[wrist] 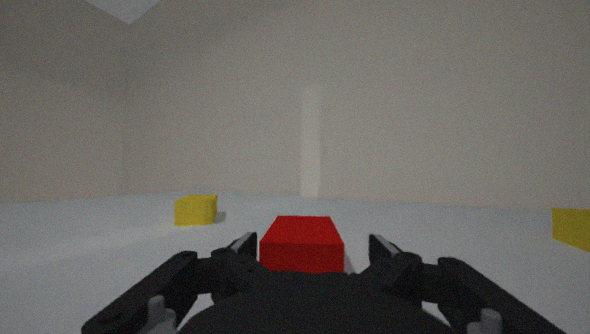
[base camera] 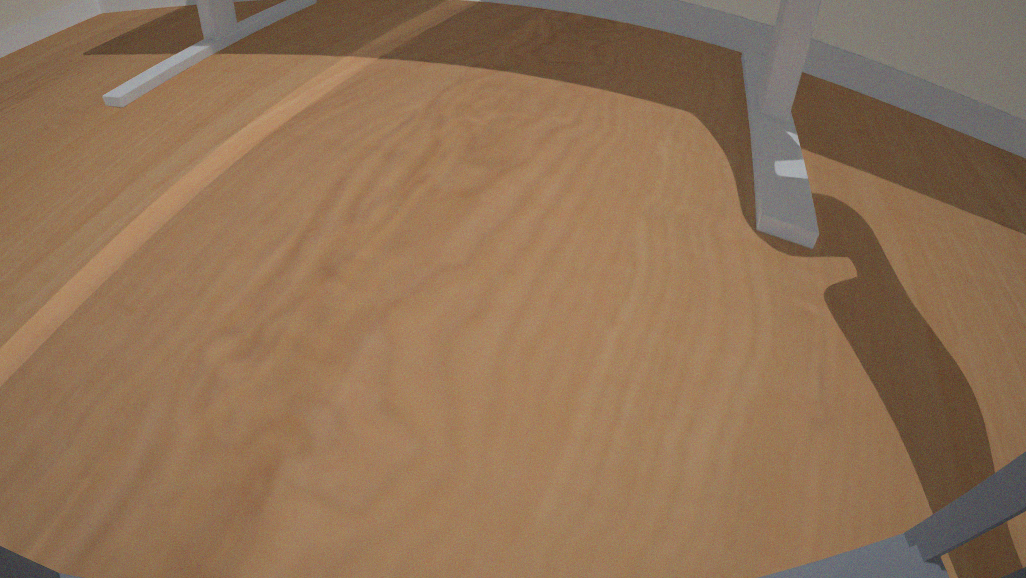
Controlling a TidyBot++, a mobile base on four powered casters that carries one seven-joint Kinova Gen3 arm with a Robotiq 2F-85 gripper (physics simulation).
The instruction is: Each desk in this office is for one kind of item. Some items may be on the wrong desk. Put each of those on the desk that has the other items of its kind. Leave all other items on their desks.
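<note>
A red cube sits on a white desk top in the wrist view, low in the middle. My gripper is open, with one finger to each side of the red cube and a gap on both sides. The cube's lower part is hidden behind the gripper's body. A yellow cube stands farther back on the same desk, to the left. Another yellow block shows in part at the right edge of the wrist view.
A wall rises behind the desk. In the base view, one white desk leg with its foot stands at the right, and another desk foot is at the upper left. Shadows lie on the wooden floor.
</note>
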